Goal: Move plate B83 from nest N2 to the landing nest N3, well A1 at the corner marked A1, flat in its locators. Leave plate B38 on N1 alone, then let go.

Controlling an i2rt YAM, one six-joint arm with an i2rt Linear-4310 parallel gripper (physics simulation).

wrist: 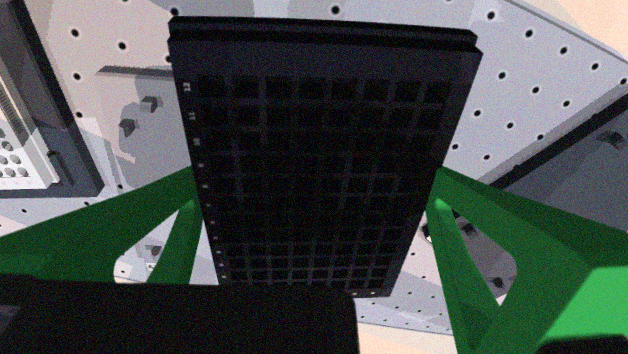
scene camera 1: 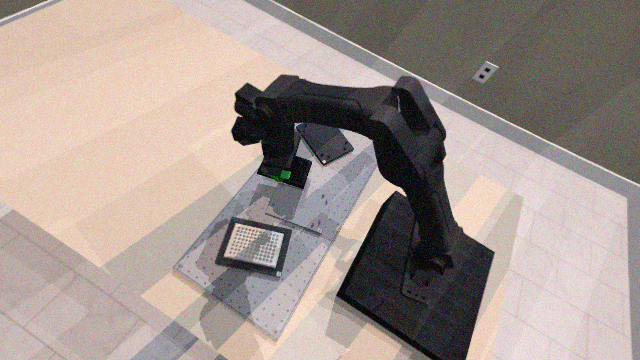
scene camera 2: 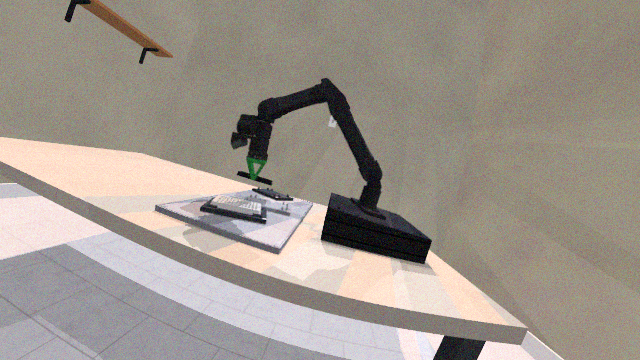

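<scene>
My gripper (scene camera 1: 282, 175) (scene camera 2: 254, 178) (wrist: 314, 177) has green fingers shut on the long sides of the black plate B83 (scene camera 1: 300, 172) (scene camera 2: 264, 181) (wrist: 320, 150), held above the perforated board. Row numbers run along its left edge in the wrist view; its near end is hidden. The white plate B38 (scene camera 1: 254, 245) (scene camera 2: 235, 205) sits in dark nest N1 (scene camera 1: 286, 252) (wrist: 75, 170). A light grey nest with pegs (scene camera 2: 280, 210) (wrist: 155, 120) lies beside it. A dark, angled nest (scene camera 1: 327, 142) (scene camera 2: 275, 194) (wrist: 575, 165) lies behind. Which of these two is N3 cannot be read.
The perforated board (scene camera 1: 300, 295) (scene camera 2: 265, 240) carries the nests. The arm's black base block (scene camera 1: 370, 280) (scene camera 2: 375, 240) stands on the table to the right of the board. A wooden shelf (scene camera 2: 120, 25) is on the wall at the upper left.
</scene>
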